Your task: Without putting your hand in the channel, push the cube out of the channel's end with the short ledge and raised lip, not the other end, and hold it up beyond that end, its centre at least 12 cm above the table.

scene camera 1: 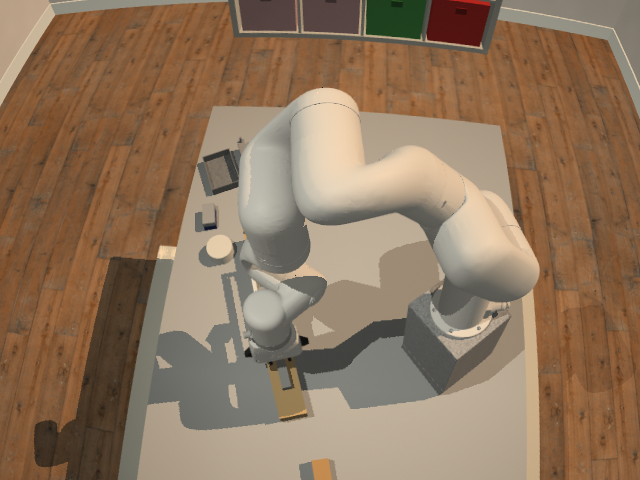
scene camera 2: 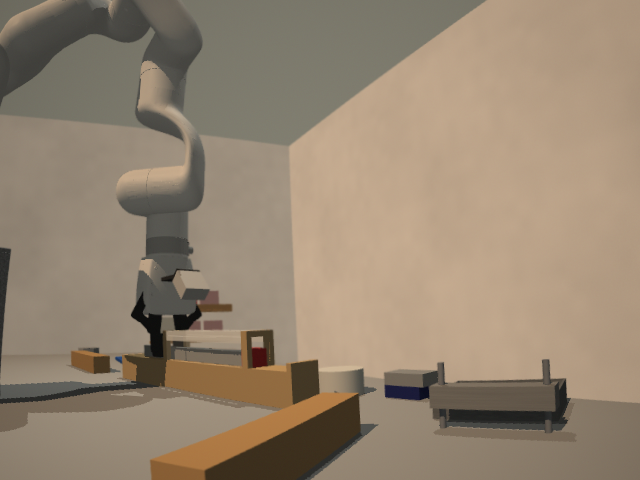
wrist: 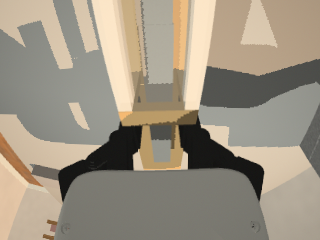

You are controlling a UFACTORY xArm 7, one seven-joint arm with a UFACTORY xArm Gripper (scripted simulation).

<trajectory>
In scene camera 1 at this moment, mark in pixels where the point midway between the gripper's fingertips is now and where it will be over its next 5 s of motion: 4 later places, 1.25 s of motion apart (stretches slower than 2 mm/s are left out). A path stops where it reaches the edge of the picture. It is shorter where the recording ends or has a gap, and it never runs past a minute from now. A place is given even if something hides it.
My gripper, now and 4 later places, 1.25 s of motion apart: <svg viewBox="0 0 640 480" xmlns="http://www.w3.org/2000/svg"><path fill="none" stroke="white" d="M279 356L284 375L289 399L285 385L282 372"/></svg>
</trajectory>
